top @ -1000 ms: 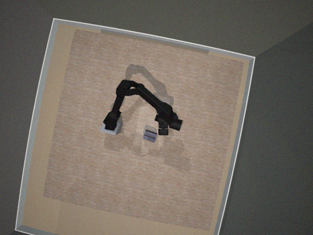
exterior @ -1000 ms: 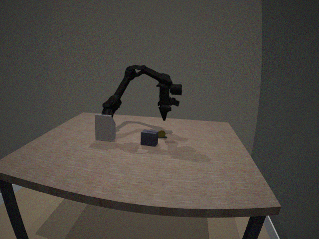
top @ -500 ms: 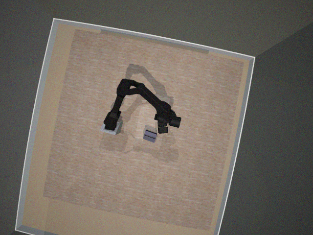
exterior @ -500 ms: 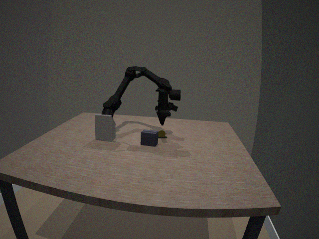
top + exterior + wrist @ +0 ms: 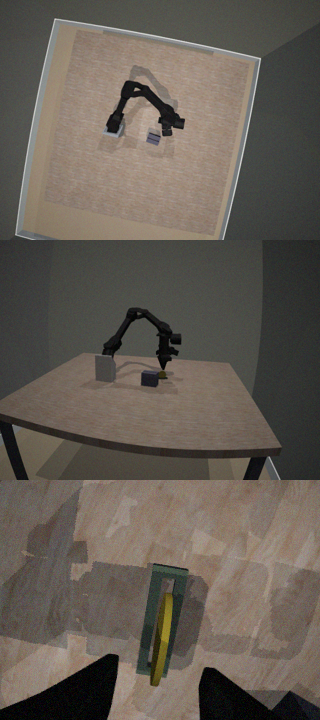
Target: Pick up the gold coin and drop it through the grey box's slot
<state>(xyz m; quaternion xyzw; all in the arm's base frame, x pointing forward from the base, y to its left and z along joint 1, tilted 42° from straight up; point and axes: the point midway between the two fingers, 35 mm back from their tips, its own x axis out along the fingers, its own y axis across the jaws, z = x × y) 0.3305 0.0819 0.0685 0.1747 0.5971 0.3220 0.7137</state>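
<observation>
Now: gripper tip 30 mm above the gold coin.
</observation>
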